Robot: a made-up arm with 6 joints. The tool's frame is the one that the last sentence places. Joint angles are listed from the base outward.
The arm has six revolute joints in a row. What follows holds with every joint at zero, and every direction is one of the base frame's. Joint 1 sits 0.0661 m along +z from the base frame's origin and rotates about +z. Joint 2 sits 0.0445 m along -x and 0.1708 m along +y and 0.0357 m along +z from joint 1 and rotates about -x. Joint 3 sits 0.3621 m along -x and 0.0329 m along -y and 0.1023 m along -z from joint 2 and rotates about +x. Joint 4 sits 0.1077 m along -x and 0.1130 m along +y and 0.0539 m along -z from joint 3 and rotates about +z. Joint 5 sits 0.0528 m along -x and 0.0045 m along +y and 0.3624 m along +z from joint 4 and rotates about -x. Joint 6 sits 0.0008 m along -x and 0.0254 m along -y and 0.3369 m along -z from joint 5 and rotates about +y. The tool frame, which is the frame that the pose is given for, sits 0.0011 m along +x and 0.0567 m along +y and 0.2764 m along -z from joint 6; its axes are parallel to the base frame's.
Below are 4 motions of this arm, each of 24 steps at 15 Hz.
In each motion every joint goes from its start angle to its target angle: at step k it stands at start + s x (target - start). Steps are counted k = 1, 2, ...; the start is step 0. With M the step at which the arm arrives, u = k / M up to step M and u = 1 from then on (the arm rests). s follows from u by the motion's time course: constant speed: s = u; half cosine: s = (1 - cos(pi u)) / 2; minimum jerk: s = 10 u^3 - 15 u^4 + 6 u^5.
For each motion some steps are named. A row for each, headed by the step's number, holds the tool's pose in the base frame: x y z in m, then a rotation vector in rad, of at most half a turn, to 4 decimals.
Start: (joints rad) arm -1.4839 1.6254 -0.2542 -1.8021 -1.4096 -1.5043
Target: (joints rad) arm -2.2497 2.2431 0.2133 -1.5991 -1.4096 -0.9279
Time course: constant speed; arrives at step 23
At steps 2, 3, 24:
2: 0.3921 0.2049 0.2296 -2.2401 -1.9804 0.4449
3: 0.3986 0.1824 0.2283 -2.2570 -1.9198 0.4082
24: 0.3003 -0.2236 0.1389 -2.4043 -0.7279 -0.4458

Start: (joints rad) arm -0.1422 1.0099 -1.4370 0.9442 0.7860 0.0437
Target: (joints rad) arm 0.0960 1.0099 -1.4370 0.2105 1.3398 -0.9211
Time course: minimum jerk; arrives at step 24
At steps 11, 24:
11: -0.1793 0.2485 0.2588 2.5763 -0.7272 -1.1895
24: -0.2897 0.3906 0.1548 2.1792 -0.4038 -1.3029

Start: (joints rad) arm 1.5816 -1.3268 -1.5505 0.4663 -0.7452 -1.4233
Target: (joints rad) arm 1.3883 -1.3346 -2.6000 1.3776 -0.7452 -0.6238
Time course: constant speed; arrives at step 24
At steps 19, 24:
19: -0.5175 -0.7541 -0.3231 -0.1071 0.1948 2.1838
24: -0.4313 -0.8290 -0.2631 -0.6129 0.4064 2.1386

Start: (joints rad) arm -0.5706 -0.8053 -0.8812 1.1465 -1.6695 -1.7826
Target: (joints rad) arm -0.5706 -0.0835 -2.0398 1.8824 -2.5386 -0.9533
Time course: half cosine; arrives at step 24
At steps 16, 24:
16: -0.2685 1.1492 -0.2232 0.3478 0.4934 -1.2839
24: -0.2788 1.0739 -0.4621 0.0140 0.7205 -1.6817

